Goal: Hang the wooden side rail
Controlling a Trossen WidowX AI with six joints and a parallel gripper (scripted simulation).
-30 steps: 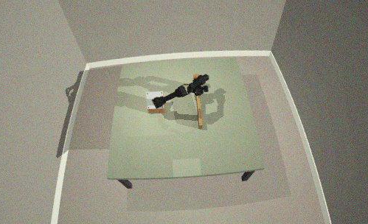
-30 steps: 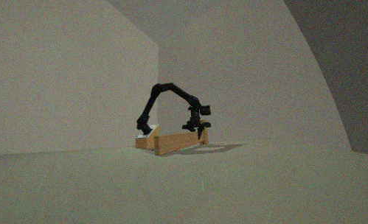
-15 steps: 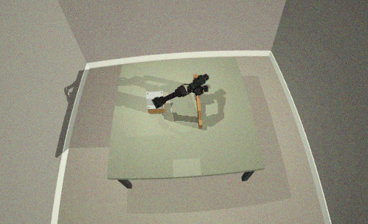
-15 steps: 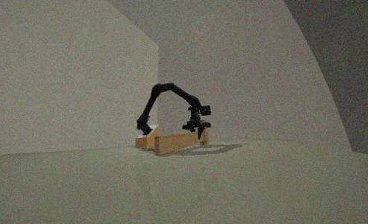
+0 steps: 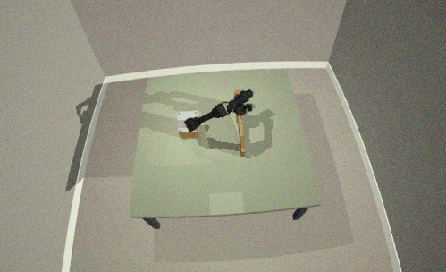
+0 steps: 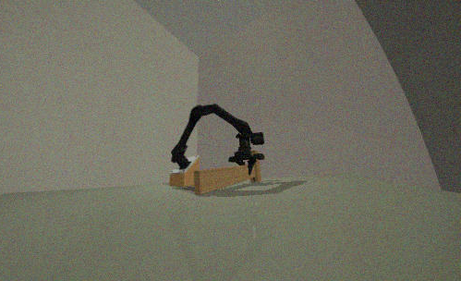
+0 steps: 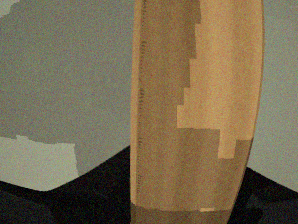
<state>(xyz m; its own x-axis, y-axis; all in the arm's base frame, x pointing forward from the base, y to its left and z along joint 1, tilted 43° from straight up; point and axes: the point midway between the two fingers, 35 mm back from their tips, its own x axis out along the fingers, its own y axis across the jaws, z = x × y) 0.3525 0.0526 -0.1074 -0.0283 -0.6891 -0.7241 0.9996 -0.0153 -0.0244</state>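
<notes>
Now: the wooden headboard post 110 mm to the left of my gripper tip and 40 mm above it.
</notes>
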